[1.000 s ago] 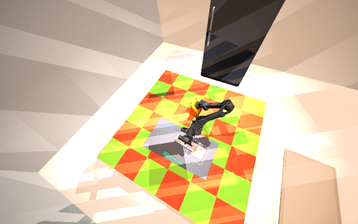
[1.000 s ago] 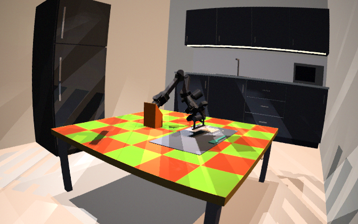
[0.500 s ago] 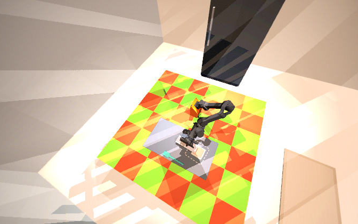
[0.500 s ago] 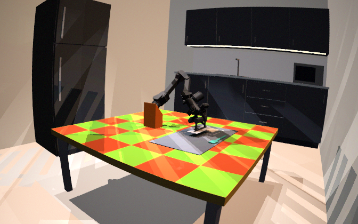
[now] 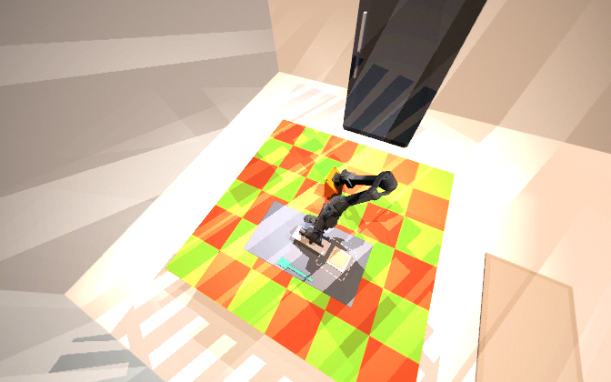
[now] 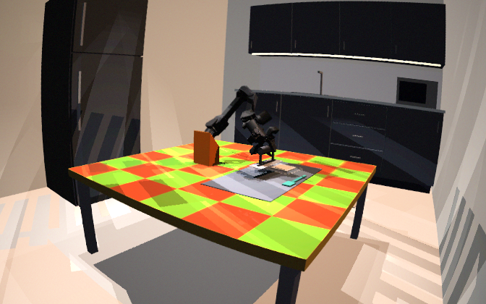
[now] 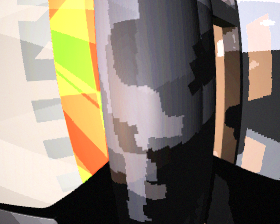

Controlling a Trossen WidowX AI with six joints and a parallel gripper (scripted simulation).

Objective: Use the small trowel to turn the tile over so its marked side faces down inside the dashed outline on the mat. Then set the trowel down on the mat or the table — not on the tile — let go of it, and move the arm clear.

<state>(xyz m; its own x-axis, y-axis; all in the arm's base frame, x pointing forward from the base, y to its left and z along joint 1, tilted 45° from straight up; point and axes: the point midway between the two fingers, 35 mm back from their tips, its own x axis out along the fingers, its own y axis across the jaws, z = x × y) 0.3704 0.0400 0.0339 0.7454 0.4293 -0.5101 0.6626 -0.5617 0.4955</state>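
Now: gripper tip 12 cm above the grey mat and 2 cm to the left of it. The rest, counted from my gripper tip: white tile 16 cm to the left, 10 cm below, 2 cm behind; then teal trowel 14 cm ahead, 10 cm below, 4 cm to the right.
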